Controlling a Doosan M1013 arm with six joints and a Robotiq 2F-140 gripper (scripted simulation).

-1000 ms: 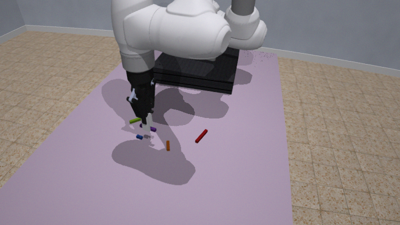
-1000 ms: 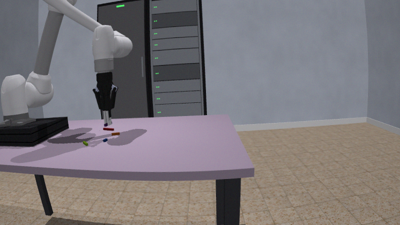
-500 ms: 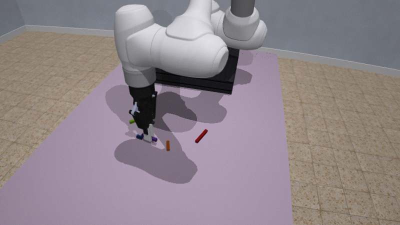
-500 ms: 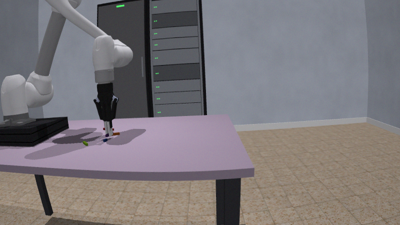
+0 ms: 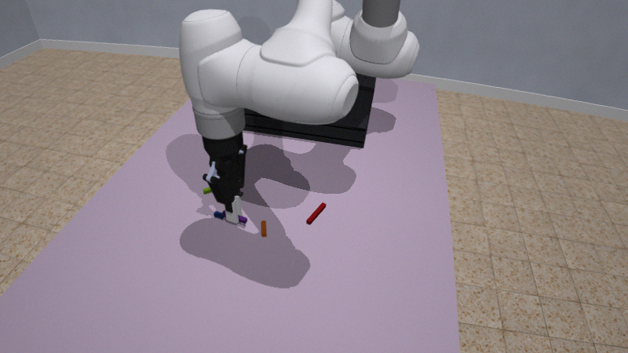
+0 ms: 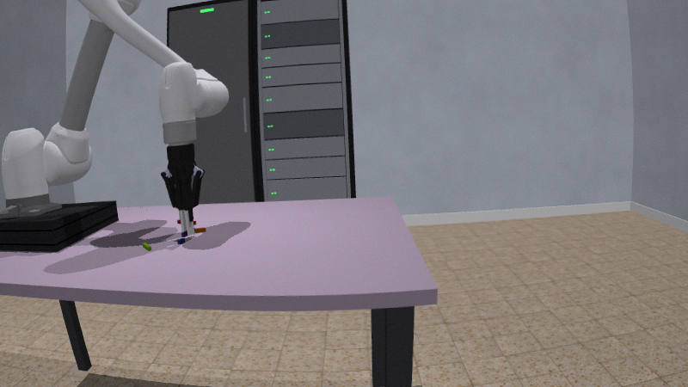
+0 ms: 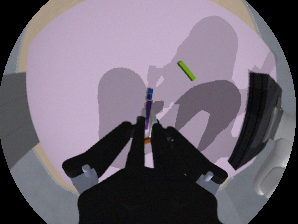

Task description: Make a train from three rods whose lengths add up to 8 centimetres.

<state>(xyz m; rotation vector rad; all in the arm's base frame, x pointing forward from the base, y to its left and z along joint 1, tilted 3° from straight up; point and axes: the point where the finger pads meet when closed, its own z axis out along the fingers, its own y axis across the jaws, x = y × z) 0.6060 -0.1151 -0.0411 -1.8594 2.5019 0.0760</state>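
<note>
My gripper is now 30 mm above the purple rod. Round my hand: orange rod: 10 mm ahead, 70 mm to the left, 40 mm below; lime rod: 100 mm behind, 80 mm to the right, 40 mm below; red rod: 50 mm behind, 180 mm to the left, 40 mm below.
</note>
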